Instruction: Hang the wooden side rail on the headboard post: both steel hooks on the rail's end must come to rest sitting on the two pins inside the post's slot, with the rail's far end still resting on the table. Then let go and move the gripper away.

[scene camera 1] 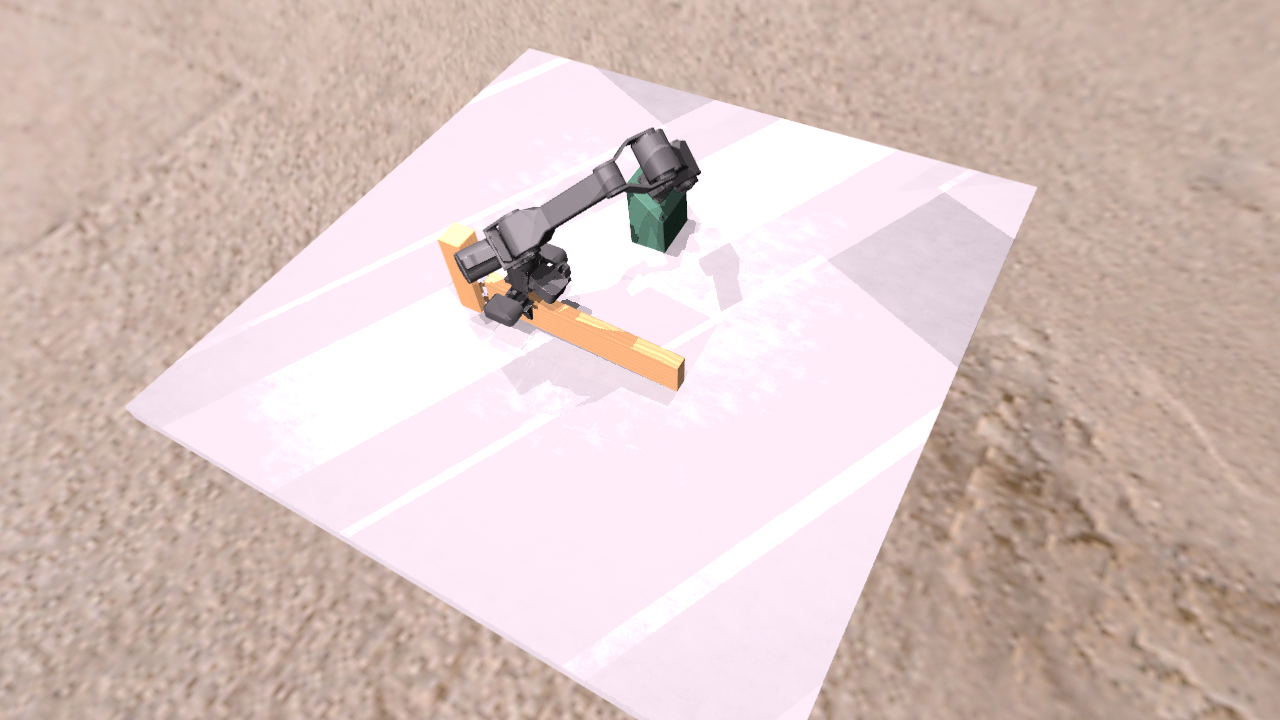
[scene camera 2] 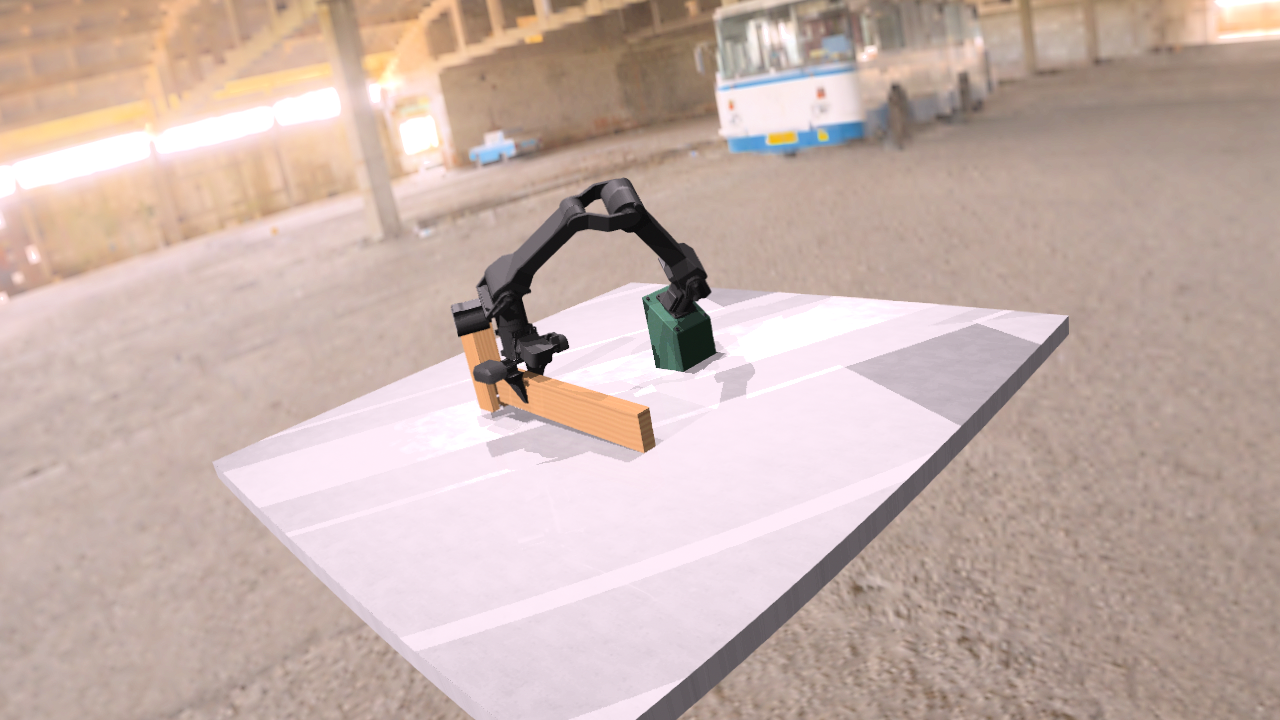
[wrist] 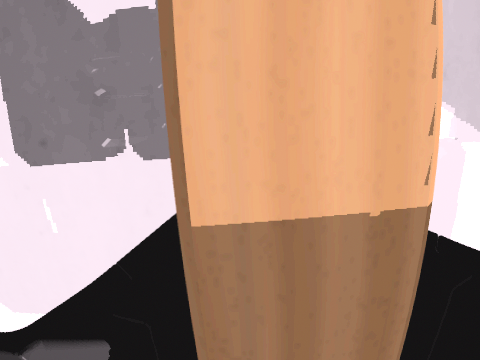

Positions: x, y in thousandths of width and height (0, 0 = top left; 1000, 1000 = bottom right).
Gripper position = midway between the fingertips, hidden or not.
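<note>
Scene camera 1 shows the gripper (scene camera 1: 418, 435) and a wooden side rail (scene camera 1: 521, 512). Both the rail (scene camera 2: 492, 590) and the gripper (scene camera 2: 416, 555) are visible in scene camera 2 too, while the wrist view has the gripper (wrist: 549, 601) together with the rail (wrist: 632, 412).
</note>
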